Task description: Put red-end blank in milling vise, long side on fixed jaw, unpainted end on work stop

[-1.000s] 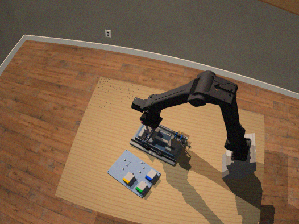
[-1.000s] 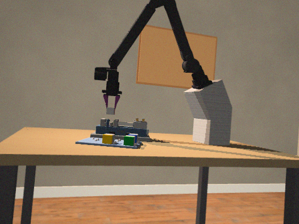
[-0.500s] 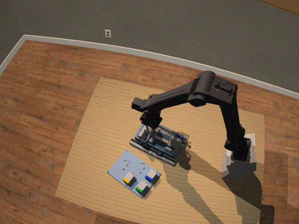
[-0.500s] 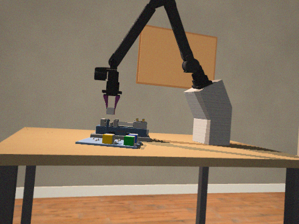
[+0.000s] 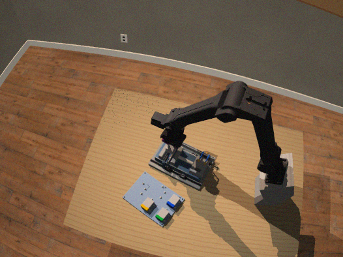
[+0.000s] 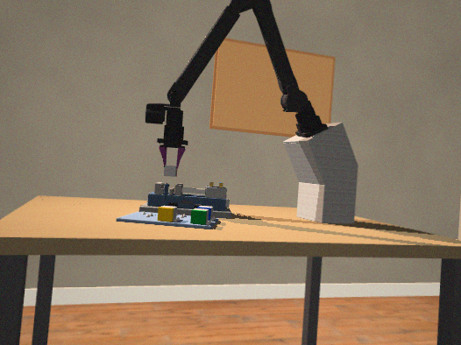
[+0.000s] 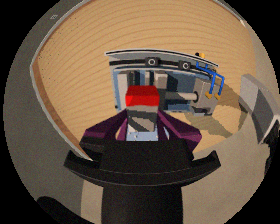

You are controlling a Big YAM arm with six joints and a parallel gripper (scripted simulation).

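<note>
My hand is 2 cm above the red-ended blank. Also, from my hand: blue-ended blank 22 cm to the left, 13 cm below, 12 cm behind; then milling vise 12 cm below, 7 cm behind, 1 cm to the left; then grey block with hoses 16 cm behind, 8 cm below, 2 cm to the left.
</note>
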